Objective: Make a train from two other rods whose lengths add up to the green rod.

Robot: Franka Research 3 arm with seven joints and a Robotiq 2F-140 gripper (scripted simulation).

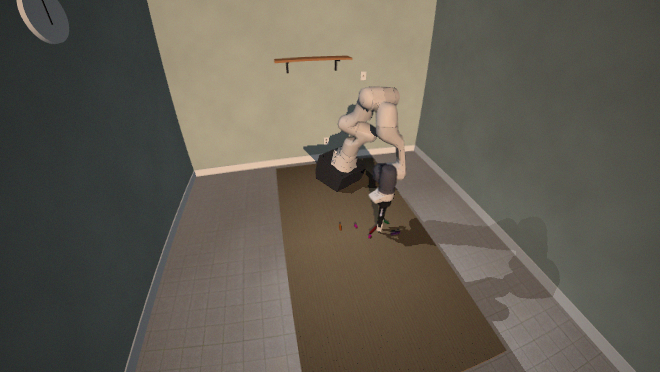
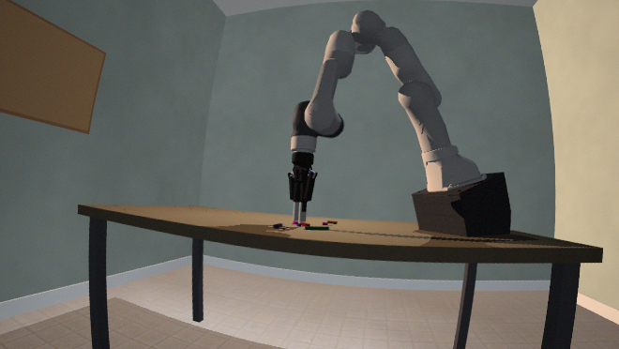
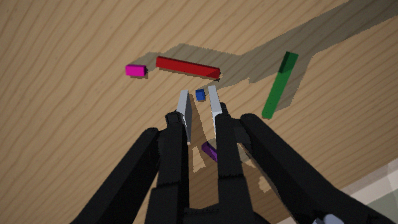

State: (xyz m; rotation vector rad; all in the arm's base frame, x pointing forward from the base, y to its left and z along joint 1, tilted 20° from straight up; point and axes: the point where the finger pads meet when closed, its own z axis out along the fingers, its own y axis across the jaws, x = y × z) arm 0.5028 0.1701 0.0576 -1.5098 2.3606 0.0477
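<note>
Now: hand 5 cm above the blue rod. The rest, counted from my hand: purple rod: 9 cm to the left, 5 cm below, 3 cm ahead; then red rod: 5 cm below, 3 cm to the right, 1 cm behind; then green rod: 8 cm behind, 5 cm below, 4 cm to the left.
</note>
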